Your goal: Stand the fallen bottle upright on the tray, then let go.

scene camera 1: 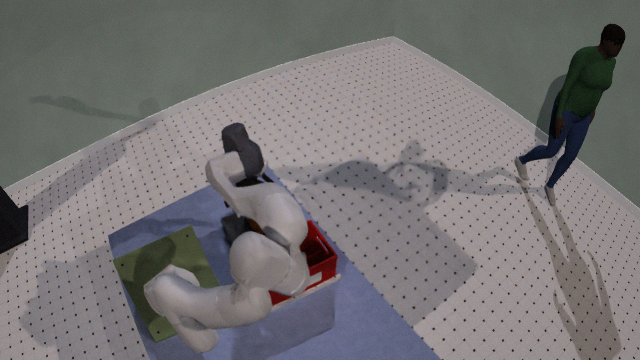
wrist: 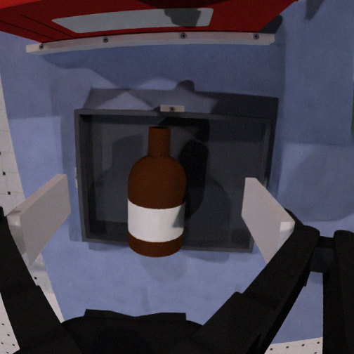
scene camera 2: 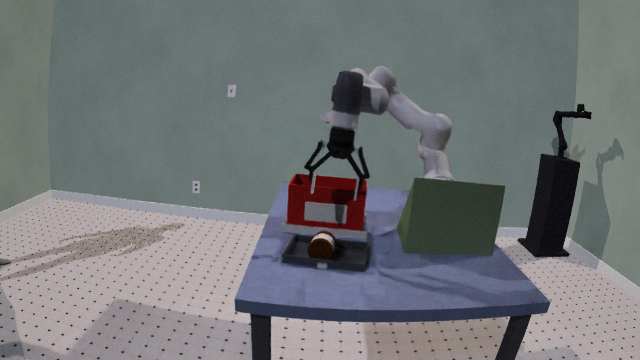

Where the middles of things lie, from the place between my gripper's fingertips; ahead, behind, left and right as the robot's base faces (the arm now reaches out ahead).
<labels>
The brown bottle [wrist: 156, 183] lies 14 cm below my hand, 5 cm to the left of it and 2 cm ahead of it.
</labels>
